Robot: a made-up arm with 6 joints.
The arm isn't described. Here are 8 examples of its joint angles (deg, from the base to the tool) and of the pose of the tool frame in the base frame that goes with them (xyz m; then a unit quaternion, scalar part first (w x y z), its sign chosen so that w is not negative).
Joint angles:
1: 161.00 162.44 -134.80 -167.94 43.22 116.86
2: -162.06 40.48 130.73 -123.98 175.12 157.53
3: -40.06 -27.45 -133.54 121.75 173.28 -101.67
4: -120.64 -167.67 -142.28 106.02 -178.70 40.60
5: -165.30 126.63 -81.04 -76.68 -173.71 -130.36
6: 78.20 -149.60 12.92 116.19 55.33 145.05
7: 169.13 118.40 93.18 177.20 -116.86 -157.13
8: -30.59 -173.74 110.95 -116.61 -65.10 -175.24
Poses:
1: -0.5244 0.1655 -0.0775 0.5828 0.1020 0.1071 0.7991
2: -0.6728 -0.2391 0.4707 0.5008 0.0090 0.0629 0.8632
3: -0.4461 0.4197 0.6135 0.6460 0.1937 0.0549 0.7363
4: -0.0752 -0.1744 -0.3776 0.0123 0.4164 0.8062 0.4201
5: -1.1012 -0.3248 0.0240 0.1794 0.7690 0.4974 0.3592
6: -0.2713 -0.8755 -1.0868 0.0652 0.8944 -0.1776 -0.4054
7: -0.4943 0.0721 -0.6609 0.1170 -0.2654 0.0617 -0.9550
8: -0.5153 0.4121 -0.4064 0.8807 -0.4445 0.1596 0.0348
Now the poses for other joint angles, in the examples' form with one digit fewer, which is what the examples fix.
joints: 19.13 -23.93 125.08 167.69 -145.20 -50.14
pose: 0.106 0.054 0.982 0.050 -0.708 -0.440 0.551
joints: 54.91 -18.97 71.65 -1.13 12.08 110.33
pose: 0.113 0.206 1.558 0.118 0.246 0.476 0.836
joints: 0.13 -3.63 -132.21 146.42 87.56 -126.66
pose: -0.432 0.070 0.732 0.198 0.293 0.848 0.395
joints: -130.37 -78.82 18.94 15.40 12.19 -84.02
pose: 1.015 1.147 0.784 0.164 0.230 0.337 0.898
